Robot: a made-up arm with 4 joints. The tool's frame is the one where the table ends. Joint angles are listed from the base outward.
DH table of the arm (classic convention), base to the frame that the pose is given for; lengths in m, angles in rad. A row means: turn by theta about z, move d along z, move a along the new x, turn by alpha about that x. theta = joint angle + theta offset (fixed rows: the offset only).
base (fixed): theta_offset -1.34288, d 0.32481, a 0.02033, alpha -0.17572
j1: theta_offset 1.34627, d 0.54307, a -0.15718, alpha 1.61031
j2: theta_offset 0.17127, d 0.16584, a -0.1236, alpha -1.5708
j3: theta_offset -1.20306, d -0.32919, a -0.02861, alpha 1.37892
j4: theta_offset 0, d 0.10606, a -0.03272, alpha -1.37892
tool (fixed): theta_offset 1.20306, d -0.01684, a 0, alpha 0
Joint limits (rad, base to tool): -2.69..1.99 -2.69..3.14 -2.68..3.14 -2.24..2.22
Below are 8 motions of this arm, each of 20 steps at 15 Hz.
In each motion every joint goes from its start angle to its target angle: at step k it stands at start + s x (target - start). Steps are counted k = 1, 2, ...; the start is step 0. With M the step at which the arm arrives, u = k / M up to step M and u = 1 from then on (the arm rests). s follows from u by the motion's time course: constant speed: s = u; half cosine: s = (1 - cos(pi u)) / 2; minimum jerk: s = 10 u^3 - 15 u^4 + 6 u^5.
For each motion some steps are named. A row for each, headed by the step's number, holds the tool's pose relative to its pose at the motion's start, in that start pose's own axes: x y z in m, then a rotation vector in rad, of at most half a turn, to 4 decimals.
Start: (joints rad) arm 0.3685 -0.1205 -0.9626 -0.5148
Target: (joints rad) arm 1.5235 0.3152 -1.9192 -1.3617
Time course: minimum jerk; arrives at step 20
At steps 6, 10, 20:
6: 0.0653 0.0222 -0.0009 0.1815 0.0589 0.0200
10: 0.1674 0.1006 -0.0160 0.5586 0.2620 0.0209
20: 0.2188 0.2486 -0.0560 1.0314 0.7002 -0.1621

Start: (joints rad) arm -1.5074 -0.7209 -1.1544 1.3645
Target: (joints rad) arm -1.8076 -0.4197 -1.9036 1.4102
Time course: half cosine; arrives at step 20
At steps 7, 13, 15, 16, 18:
7: 0.0019 0.0315 0.0610 0.0187 0.2684 -0.0963
13: 0.0315 0.0692 0.1539 0.0581 0.7297 -0.2222
15: 0.0446 0.0763 0.1764 0.0713 0.8609 -0.2496
16: 0.0504 0.0787 0.1849 0.0770 0.9139 -0.2598
18: 0.0588 0.0818 0.1962 0.0852 0.9881 -0.2729

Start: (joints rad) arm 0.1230 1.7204 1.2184 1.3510
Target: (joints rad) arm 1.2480 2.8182 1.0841 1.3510
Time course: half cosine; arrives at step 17
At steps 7, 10, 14, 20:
7: 0.0636 0.0999 -0.1474 -0.4508 0.0753 -0.3523
10: 0.1120 0.1210 -0.2518 -0.7771 0.2349 -0.6055
14: 0.1354 0.1132 -0.3406 -1.0908 0.4974 -0.8421
20: 0.1355 0.1099 -0.3587 -1.1650 0.5812 -0.8960

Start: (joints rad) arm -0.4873 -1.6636 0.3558 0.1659
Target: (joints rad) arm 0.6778 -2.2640 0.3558 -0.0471
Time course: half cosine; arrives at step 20
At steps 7, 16, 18, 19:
7: -0.0895 -0.1245 0.1195 -0.1762 0.2985 0.0339
16: -0.1486 -0.2104 0.5080 -0.6290 0.9412 -0.1613
18: -0.1432 -0.1997 0.5497 -0.6837 1.0024 -0.2068
19: -0.1415 -0.1963 0.5601 -0.6979 1.0176 -0.2192

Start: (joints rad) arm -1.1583 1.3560 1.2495 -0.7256
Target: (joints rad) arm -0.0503 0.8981 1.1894 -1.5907
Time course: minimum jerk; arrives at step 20
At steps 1, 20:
1: 0.0002 0.0001 -0.0003 0.0019 -0.0003 0.0006
20: 0.1296 0.0701 -0.1303 1.3118 0.3519 0.9482

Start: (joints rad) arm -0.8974 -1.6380 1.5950 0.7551
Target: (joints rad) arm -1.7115 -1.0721 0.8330 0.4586
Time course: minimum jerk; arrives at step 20
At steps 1, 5, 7, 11, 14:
1: 0.0004 0.0001 -0.0005 -0.0008 0.0001 -0.0011
5: 0.0342 0.0085 -0.0405 -0.0653 0.0055 -0.1066
7: 0.0833 0.0141 -0.0900 -0.1399 0.0064 -0.2543
11: 0.2418 -0.0061 -0.2059 -0.2914 -0.0321 -0.7121
14: 0.3611 -0.0535 -0.2624 -0.3495 -0.0975 -1.0582

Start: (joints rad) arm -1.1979 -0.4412 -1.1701 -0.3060
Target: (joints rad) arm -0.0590 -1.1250 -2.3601 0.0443
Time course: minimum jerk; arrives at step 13
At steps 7, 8, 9, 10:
7: 0.2450 0.0078 0.1145 -0.5804 -0.3662 -0.0208
8: 0.3086 0.0390 0.1414 -0.6760 -0.5217 -0.0209
9: 0.3610 0.0760 0.1645 -0.7344 -0.6712 -0.0221
10: 0.3982 0.1104 0.1820 -0.7617 -0.7917 -0.0243

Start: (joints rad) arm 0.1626 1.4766 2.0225 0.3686
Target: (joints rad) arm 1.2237 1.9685 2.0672 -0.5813
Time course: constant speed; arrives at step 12
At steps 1, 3, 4, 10, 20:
1: 0.0059 -0.0074 -0.0298 -0.0045 -0.0271 -0.0291
3: 0.0233 -0.0270 -0.0853 -0.0107 -0.0835 -0.0915
4: 0.0345 -0.0392 -0.1105 -0.0119 -0.1133 -0.1247
10: 0.1204 -0.1375 -0.2188 0.0187 -0.3283 -0.3423
20: 0.1507 -0.1764 -0.2373 0.0466 -0.4187 -0.4162

